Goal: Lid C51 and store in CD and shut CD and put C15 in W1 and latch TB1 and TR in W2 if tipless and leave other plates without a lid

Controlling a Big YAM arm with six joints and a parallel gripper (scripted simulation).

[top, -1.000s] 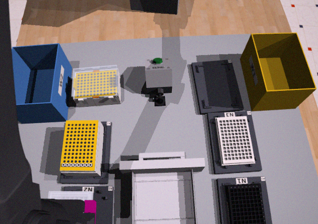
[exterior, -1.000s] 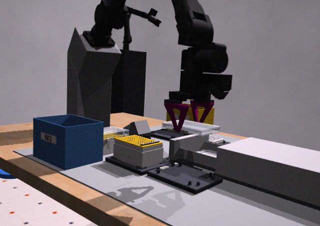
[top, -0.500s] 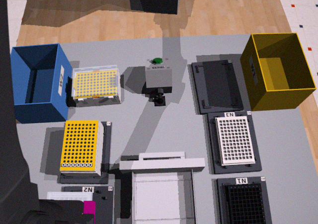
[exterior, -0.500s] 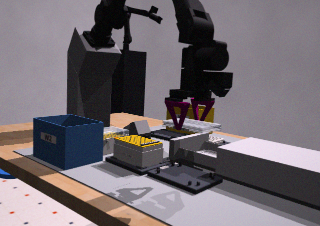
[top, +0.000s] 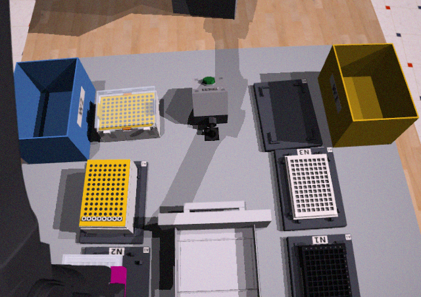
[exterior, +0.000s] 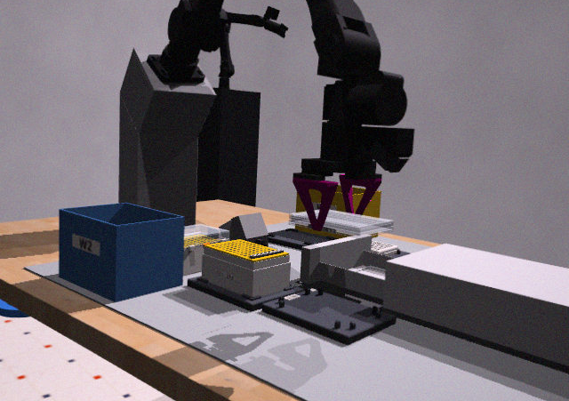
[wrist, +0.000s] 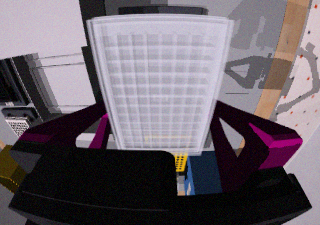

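The cooler drawer is 10 mm behind my hand, 180 mm to the left of it and 120 mm below it. The rest, counted from my hand: clear plate: 10 mm ahead; then plate lid: 10 mm ahead, 10 mm above; then nest N2: 140 mm below.
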